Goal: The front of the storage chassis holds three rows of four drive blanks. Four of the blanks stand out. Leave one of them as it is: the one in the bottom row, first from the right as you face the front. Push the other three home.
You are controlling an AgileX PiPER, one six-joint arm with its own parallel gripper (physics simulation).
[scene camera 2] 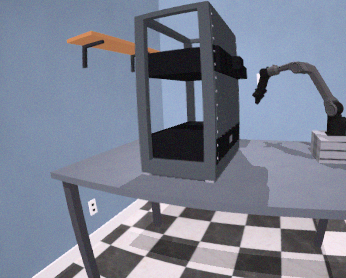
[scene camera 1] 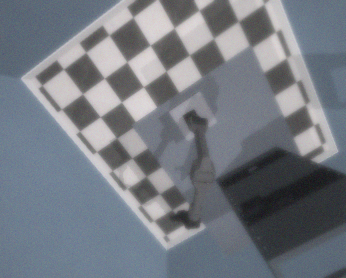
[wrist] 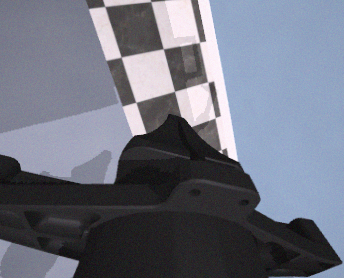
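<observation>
My gripper (scene camera 1: 176, 217) (scene camera 2: 257, 100) (wrist: 173, 126) is shut, its fingertips together with nothing between them. In scene camera 2 it hangs fingers down, clear of the rack, on the side where the upper unit juts out, and lower than that unit. The upper black unit (scene camera 2: 175, 65), seemingly the storage chassis, sits high in the grey rack (scene camera 2: 209, 115). Its front end sticks out toward the arm's side. The chassis front faces away from scene camera 2, so the drive blanks and their rows do not show. The wrist view shows no chassis. Scene camera 1 is blurred.
A second black unit (scene camera 2: 177, 143) sits at the rack's bottom. The rack stands on the grey table (scene camera 2: 100, 167). The arm stands on a pale block (scene camera 2: 327, 148) at the right. An orange shelf (scene camera 2: 107, 43) is on the wall behind the rack. The checkered floor (wrist: 150, 75) shows beyond the table edge.
</observation>
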